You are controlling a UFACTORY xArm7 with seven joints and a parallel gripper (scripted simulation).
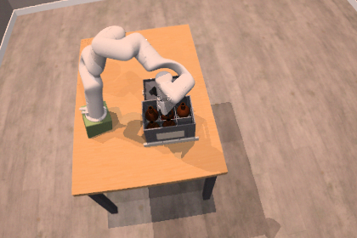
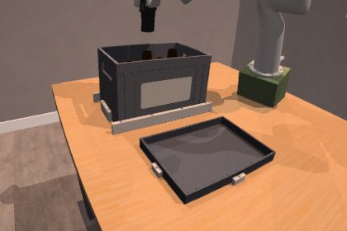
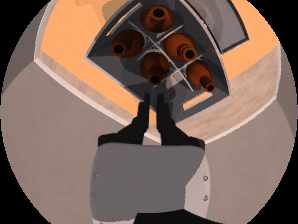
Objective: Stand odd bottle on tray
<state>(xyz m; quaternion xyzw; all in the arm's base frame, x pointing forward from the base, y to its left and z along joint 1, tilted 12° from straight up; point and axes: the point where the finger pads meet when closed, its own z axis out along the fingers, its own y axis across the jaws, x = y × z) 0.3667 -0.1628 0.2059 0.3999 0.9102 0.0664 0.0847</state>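
My hand is 16 cm above the crate and 4 cm to the right of it. From my hand the other things lie so: dark tray: 31 cm to the left, 23 cm below; then glass bottle: 16 cm below, 9 cm ahead, 8 cm to the left.
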